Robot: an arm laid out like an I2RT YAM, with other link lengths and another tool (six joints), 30 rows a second.
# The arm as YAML. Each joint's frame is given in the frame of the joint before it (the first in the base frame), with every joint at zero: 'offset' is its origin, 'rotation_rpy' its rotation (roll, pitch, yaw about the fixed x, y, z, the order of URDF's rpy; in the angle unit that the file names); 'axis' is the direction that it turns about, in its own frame. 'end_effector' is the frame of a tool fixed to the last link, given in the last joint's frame.
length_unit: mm
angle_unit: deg
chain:
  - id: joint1
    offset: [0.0, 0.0, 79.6]
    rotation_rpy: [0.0, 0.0, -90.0]
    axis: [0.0, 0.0, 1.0]
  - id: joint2
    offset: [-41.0, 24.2, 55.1]
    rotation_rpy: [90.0, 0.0, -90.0]
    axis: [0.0, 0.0, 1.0]
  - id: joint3
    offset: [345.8, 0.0, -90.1]
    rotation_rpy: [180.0, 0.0, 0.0]
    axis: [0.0, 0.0, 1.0]
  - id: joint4
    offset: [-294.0, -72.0, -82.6]
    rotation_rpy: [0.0, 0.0, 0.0]
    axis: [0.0, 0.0, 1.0]
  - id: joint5
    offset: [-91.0, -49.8, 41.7]
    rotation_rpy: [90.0, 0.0, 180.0]
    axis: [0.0, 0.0, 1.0]
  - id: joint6
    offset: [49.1, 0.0, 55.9]
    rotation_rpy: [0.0, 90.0, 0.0]
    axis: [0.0, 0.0, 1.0]
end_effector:
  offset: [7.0, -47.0, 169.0]
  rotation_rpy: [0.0, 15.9, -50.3]
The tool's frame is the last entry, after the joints.
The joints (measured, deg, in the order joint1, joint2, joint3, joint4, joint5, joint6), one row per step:
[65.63 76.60 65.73 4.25 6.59 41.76]
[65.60 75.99 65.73 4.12 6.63 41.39]
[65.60 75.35 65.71 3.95 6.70 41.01]
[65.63 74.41 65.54 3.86 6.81 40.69]
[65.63 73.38 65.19 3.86 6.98 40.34]
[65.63 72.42 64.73 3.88 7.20 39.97]
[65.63 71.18 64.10 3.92 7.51 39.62]
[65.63 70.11 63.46 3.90 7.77 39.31]
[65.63 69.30 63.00 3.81 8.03 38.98]
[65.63 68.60 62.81 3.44 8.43 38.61]
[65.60 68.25 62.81 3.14 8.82 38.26]
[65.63 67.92 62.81 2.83 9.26 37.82]
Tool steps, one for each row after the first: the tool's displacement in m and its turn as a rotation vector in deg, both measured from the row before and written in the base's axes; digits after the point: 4 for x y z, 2 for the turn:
[-0.0013 -0.0035 0.0048 0.25 -0.52 -0.03]
[-0.0016 -0.0036 0.0046 0.21 -0.52 -0.03]
[-0.0024 -0.0052 0.0061 0.45 -0.56 -0.05]
[-0.0022 -0.0059 0.0054 0.43 -0.59 -0.14]
[-0.0018 -0.0056 0.0036 0.27 -0.54 -0.19]
[-0.0022 -0.0073 0.0042 0.40 -0.58 -0.29]
[-0.0019 -0.0062 0.0022 0.20 -0.44 -0.24]
[-0.0013 -0.0048 0.0014 0.06 -0.40 -0.24]
[-0.0006 -0.0045 0.0017 -0.08 -0.38 -0.38]
[0.0005 -0.0027 0.0011 -0.15 -0.33 -0.41]
[0.0002 -0.0024 0.0008 -0.23 -0.39 -0.39]

